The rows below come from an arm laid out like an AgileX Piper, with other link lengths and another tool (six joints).
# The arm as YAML. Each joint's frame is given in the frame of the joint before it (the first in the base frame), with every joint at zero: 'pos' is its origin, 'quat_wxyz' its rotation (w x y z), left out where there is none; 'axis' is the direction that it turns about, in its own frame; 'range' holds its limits. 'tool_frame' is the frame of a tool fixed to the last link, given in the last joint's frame.
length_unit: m
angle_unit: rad
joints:
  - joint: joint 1
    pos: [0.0, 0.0, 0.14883]
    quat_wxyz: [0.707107, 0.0, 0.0, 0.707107]
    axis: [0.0, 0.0, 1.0]
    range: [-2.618, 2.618]
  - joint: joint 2
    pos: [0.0, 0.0, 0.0]
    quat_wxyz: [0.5, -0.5, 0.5, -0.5]
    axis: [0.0, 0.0, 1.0]
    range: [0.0, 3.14]
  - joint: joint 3
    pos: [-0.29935, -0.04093, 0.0]
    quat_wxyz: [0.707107, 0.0, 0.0, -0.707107]
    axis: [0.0, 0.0, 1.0]
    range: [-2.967, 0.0]
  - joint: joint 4
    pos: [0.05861, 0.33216, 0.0]
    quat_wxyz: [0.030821, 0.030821, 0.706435, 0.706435]
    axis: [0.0, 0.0, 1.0]
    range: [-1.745, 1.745]
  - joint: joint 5
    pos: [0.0, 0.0, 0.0]
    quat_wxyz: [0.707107, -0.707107, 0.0, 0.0]
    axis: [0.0, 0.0, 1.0]
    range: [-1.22, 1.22]
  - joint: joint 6
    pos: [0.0, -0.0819, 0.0]
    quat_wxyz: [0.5, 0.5, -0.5, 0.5]
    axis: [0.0, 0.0, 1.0]
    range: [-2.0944, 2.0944]
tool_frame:
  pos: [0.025, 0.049, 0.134]
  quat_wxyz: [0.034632, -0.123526, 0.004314, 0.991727]
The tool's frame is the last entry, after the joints.
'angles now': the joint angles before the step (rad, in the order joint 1, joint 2, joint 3, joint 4, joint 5, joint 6). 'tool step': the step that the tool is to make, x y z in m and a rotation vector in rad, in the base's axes. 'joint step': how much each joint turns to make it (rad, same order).
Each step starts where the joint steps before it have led.
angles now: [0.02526, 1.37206, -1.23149, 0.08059, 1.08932, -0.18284]
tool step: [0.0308, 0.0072, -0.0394, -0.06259, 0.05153, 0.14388]
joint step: [0.00000, 0.15928, -0.07311, 0.00000, -0.02179, -0.15830]
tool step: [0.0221, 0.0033, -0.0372, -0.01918, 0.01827, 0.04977]
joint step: [0.00195, 0.10453, -0.01679, 0.00205, -0.06518, -0.05708]
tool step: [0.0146, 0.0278, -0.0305, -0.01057, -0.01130, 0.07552]
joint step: [0.05206, 0.07782, -0.00116, 0.00196, -0.08543, -0.03289]
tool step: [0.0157, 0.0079, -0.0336, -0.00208, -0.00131, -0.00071]
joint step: [0.01660, 0.07987, -0.00003, -0.00484, -0.08209, 0.01345]
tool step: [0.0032, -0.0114, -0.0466, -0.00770, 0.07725, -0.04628]
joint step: [-0.01550, 0.08857, 0.00003, -0.01324, -0.01301, 0.03731]
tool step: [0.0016, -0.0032, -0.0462, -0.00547, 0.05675, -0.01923]
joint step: [-0.00310, 0.09195, -0.00099, -0.00471, -0.03482, 0.01707]
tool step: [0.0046, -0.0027, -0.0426, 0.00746, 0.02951, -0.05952]
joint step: [-0.00010, 0.08830, 0.00045, 0.00004, -0.06245, 0.05751]
